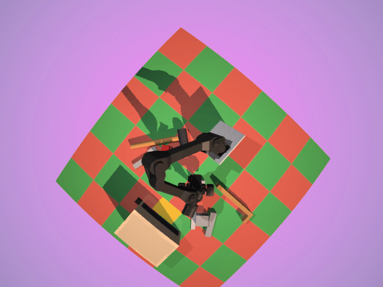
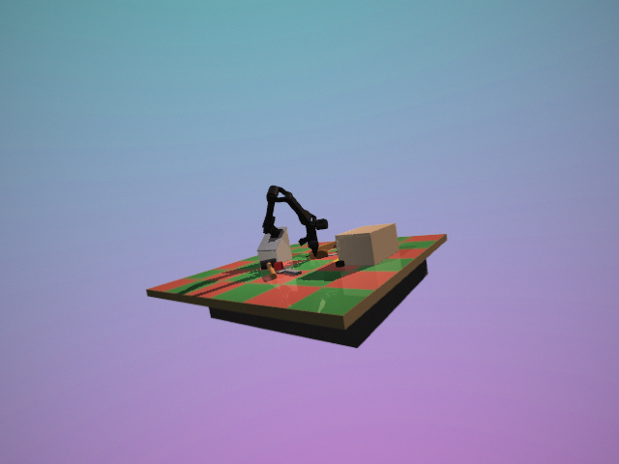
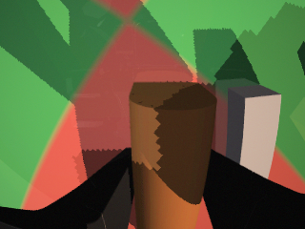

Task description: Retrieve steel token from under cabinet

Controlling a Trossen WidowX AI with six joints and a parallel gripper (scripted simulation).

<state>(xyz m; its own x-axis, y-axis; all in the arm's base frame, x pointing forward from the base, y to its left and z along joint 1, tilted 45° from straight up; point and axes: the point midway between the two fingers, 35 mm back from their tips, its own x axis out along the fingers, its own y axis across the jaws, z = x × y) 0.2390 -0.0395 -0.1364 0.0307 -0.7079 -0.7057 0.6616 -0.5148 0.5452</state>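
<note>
Now: the pale bar 20 mm behind my gripper tip and 40 mm to the left of it. Also, from my gripper tip: grey block: 120 mm ahead, 170 mm to the left, 10 mm above; grey bar: 110 mm ahead, 230 mm to the left; red cube: 40 mm behind, 270 mm to the right, 10 mm above.
</note>
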